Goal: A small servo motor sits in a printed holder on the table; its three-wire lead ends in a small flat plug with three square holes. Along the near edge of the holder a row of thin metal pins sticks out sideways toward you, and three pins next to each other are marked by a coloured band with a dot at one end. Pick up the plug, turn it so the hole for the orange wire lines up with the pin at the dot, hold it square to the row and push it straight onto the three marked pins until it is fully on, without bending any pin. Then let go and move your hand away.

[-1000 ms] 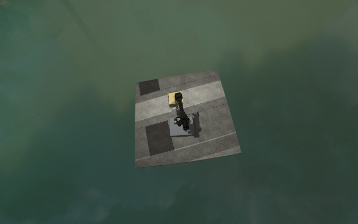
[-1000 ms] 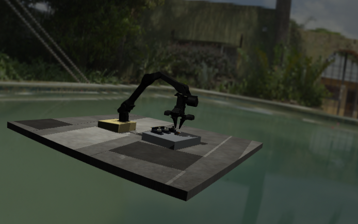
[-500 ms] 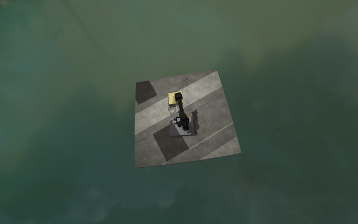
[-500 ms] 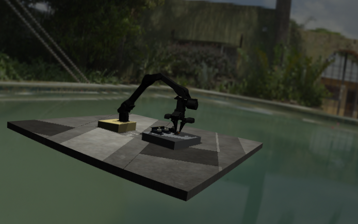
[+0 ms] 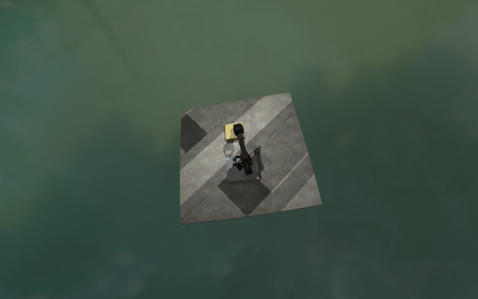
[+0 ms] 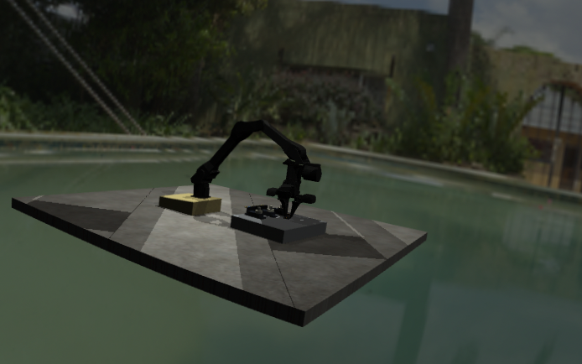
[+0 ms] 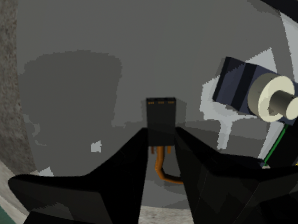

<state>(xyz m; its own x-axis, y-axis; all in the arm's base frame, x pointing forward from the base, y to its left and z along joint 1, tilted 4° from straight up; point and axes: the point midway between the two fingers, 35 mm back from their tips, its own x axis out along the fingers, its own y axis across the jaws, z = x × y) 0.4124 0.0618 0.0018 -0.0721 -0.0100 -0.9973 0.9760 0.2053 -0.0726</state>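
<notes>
Right now the blue band is 12 cm behind my gripper tip, 10 cm to the right of it and 2 cm above it. Round my gripper tip: grey printed holder (4 cm ahead, 5 cm to the right, 3 cm below).
</notes>
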